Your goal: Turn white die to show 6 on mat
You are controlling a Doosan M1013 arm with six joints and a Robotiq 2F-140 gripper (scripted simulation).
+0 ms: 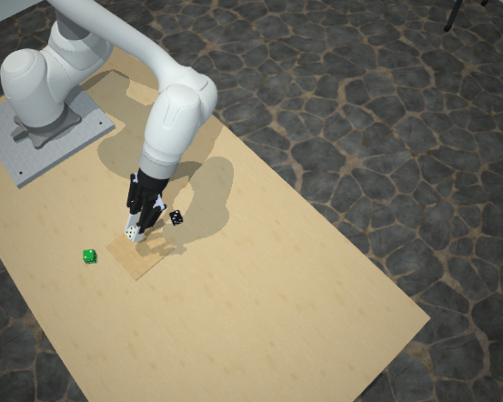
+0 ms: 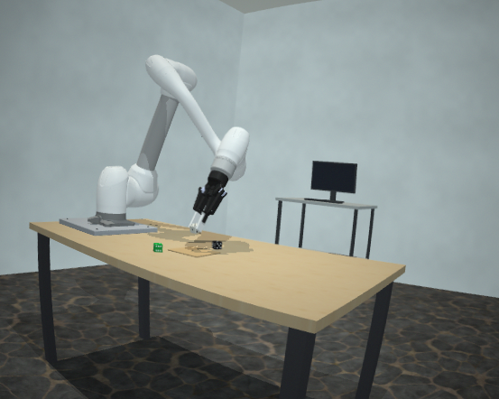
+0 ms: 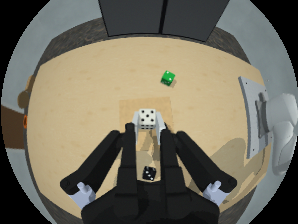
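The white die lies 1 cm to the right of my hand and 2 cm below it. From my hand the other things lie so: green die (7 cm behind, 14 cm to the right, 10 cm below); then tan mat (1 cm to the right, 11 cm below); then black die (12 cm to the left, 10 cm below).
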